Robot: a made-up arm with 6 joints.
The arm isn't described. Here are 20 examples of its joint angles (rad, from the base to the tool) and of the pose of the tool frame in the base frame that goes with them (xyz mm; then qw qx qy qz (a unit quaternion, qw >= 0)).
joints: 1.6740 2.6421 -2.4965 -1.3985 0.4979 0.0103
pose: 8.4 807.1 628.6 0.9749 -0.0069 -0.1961 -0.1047
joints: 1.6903 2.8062 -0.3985 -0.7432 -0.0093 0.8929
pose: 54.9 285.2 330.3 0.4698 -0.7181 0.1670 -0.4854
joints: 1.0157 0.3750 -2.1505 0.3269 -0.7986 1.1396
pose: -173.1 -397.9 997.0 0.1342 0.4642 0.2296 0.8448
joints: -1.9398 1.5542 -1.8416 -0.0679 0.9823 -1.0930
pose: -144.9 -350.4 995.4 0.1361 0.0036 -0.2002 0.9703
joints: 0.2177 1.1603 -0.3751 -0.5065 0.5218 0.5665
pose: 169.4 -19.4 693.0 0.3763 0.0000 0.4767 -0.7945
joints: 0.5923 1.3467 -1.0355 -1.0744 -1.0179 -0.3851
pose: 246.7 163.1 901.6 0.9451 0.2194 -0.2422 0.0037
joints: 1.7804 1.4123 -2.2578 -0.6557 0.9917 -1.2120
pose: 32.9 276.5 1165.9 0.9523 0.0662 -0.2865 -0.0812
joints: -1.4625 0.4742 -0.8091 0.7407 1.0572 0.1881
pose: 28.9 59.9 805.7 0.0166 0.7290 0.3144 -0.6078
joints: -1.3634 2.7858 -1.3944 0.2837 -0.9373 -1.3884
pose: 120.6 -554.1 312.6 0.0733 -0.1201 0.0869 -0.9862
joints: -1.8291 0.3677 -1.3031 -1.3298 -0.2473 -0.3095
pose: 71.5 243.9 976.5 0.0715 0.4137 0.5369 0.7318
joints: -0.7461 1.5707 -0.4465 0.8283 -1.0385 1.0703
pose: 165.8 -178.9 675.3 0.1316 -0.9343 0.0025 0.3314
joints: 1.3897 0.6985 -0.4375 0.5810 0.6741 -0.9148
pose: 41.7 51.2 724.5 0.8915 -0.2508 0.3765 -0.0241
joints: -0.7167 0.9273 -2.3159 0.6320 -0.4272 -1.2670
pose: -128.1 110.9 1184.6 0.2668 0.5057 -0.7093 -0.4122
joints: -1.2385 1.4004 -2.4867 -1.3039 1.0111 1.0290
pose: -22.9 -135.4 1210.6 0.1417 -0.5726 0.5027 0.6319
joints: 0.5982 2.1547 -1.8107 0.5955 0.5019 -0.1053
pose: 568.6 361.4 694.6 0.5450 0.1098 0.6846 -0.4714
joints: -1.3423 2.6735 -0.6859 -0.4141 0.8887 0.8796
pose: 29.4 -305.4 352.3 0.6705 0.0785 -0.5984 0.4315
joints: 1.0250 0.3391 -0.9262 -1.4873 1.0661 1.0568
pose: 28.6 -172.4 883.8 0.5833 0.5493 0.1997 -0.5641
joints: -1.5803 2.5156 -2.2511 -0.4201 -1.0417 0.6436
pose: -15.0 -705.2 665.5 0.3569 0.5726 -0.2943 -0.6769
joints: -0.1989 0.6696 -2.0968 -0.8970 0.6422 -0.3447
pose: -236.8 7.4 1135.4 0.3506 0.3909 -0.4290 -0.7350
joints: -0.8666 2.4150 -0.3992 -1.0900 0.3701 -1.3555
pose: 183.4 -224.0 428.2 0.6250 -0.5469 0.5420 -0.1283
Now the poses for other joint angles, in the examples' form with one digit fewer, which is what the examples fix.
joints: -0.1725 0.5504 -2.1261 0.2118 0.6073 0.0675
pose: -281 36 1097 0.664 0.691 -0.043 -0.284
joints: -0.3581 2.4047 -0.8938 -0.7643 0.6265 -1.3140
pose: 414 -175 405 0.545 -0.695 0.411 -0.225
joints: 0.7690 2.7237 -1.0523 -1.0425 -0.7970 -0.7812
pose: 381 360 316 0.948 -0.283 0.102 0.105
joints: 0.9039 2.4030 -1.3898 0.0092 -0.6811 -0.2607
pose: 435 468 513 0.862 0.131 0.351 -0.342
